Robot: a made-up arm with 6 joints. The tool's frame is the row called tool. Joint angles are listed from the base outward.
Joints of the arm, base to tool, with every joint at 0 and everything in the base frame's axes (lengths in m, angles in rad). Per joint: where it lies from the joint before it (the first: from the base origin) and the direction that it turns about. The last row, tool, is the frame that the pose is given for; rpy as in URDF.
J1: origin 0 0 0.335 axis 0 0 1
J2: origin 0 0 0 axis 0 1 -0.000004
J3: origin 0.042 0 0.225 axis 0 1 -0.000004
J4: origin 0.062 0 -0.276 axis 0 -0.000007 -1
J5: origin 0 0 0 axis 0 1 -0.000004
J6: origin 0.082 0 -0.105 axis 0 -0.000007 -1
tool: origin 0 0 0 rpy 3.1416 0 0
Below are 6 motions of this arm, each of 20 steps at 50 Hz.
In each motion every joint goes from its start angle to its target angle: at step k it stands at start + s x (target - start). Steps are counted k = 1, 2, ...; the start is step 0. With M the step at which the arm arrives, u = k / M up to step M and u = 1 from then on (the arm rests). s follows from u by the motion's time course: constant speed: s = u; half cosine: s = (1 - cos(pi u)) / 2; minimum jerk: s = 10 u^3 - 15 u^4 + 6 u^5.
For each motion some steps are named. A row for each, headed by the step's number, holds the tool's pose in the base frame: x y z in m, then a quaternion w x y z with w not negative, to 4 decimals.
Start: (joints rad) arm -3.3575 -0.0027 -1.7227 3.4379 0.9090 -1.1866
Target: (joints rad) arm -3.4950 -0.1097 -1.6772 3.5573 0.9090 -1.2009
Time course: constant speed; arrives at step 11
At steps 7, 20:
7: -0.3838 0.1325 0.7309 0.5951 -0.2782 0.0536 0.7520
20: -0.3644 0.1484 0.7397 0.6067 -0.2739 0.0814 0.7418

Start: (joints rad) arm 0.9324 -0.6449 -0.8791 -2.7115 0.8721 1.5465
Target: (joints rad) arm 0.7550 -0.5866 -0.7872 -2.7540 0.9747 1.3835
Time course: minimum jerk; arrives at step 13
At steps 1, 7, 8, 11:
1: 0.1932 0.2406 0.6079 0.2321 0.3002 0.2781 0.8824
7: 0.2251 0.2259 0.5834 0.3311 0.2987 0.2916 0.8462
8: 0.2324 0.2216 0.5774 0.3541 0.2981 0.2950 0.8359
11: 0.2458 0.2125 0.5659 0.3971 0.2968 0.3014 0.8145

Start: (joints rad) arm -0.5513 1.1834 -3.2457 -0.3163 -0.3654 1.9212
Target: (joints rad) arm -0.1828 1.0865 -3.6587 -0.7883 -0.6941 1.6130
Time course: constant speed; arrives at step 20
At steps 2, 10, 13, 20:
2: 0.3926 -0.1744 0.7055 0.4882 -0.2201 0.2417 -0.8092
10: 0.3469 -0.0638 0.7356 0.4506 -0.2178 0.0412 -0.8648
13: 0.3245 -0.0273 0.7408 0.4303 -0.2027 -0.0312 -0.8791
20: 0.2657 0.0448 0.7417 0.3703 -0.1415 -0.1863 -0.8990

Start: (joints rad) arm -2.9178 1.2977 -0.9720 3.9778 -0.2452 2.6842
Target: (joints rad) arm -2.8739 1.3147 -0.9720 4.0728 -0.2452 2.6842
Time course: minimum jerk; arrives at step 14
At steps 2, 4, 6, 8, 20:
2: -0.0855 -0.0997 0.0187 0.2575 0.0901 0.9620 -0.0135
4: -0.0849 -0.1009 0.0182 0.2579 0.0933 0.9616 -0.0122
6: -0.0840 -0.1033 0.0172 0.2585 0.0992 0.9609 -0.0098
8: -0.0829 -0.1060 0.0161 0.2591 0.1062 0.9600 -0.0069
20: -0.0812 -0.1097 0.0145 0.2598 0.1160 0.9587 -0.0027

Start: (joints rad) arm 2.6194 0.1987 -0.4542 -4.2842 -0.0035 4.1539
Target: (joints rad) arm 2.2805 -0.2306 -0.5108 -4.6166 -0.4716 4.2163
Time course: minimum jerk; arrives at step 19
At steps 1, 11, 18, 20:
1: -0.1435 0.1692 0.1861 0.1196 -0.1934 -0.9729 -0.0425
11: -0.1093 0.2454 0.2874 0.1423 -0.2481 -0.9259 -0.2468
18: -0.0726 0.2687 0.3524 0.1399 -0.2907 -0.8712 -0.3700
20: -0.0724 0.2688 0.3526 0.1398 -0.2908 -0.8710 -0.3705

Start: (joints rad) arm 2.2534 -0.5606 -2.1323 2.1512 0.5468 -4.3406
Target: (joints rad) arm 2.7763 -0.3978 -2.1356 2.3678 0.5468 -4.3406
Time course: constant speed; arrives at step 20
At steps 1, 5, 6, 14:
1: -0.0227 0.0462 0.9386 0.0997 0.2164 0.0771 -0.9681
5: -0.0421 0.0569 0.9365 0.1729 0.2122 0.0742 -0.9589
6: -0.0473 0.0590 0.9359 0.1911 0.2112 0.0734 -0.9558
14: -0.0930 0.0668 0.9294 0.3328 0.2040 0.0652 -0.9183

